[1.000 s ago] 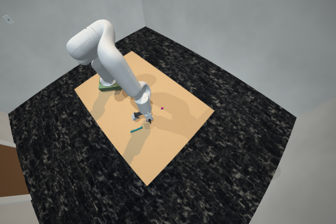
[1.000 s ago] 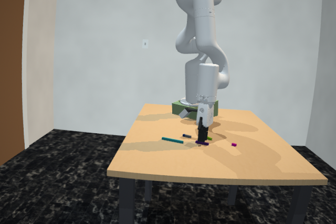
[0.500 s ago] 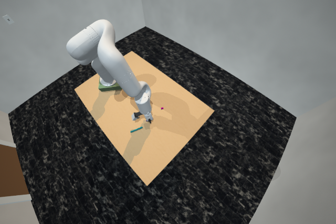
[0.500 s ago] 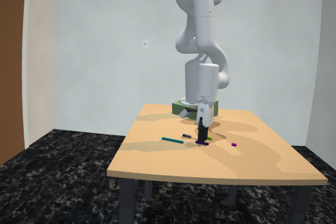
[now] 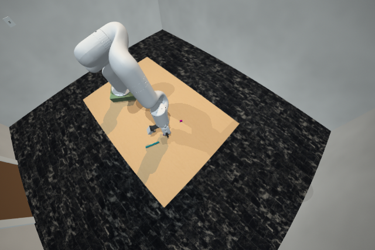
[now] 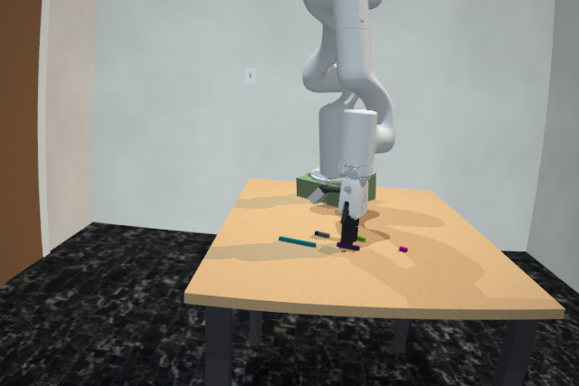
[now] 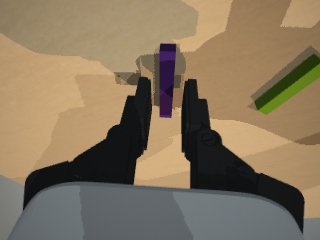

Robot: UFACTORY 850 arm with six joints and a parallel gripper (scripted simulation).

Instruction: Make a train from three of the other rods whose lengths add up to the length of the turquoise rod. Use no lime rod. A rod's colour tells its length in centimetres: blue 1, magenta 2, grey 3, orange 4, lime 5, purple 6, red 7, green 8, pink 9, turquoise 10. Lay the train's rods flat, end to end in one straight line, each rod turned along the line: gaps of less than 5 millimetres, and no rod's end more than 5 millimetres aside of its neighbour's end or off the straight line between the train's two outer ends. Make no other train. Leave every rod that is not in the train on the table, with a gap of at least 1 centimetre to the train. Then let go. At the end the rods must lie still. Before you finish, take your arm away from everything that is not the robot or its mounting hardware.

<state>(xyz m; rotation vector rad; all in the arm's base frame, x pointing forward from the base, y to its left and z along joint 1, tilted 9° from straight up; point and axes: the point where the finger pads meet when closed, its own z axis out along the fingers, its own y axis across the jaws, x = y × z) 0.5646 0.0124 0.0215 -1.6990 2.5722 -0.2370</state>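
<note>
Right now the purple rod is 30 mm below my hand. From my hand the other things lie so: grey rod 80 mm behind, 60 mm to the right, 30 mm below; then lime rod 80 mm behind, 30 mm to the left, 30 mm below; then blue rod 100 mm behind, 80 mm to the right, 30 mm below.
</note>
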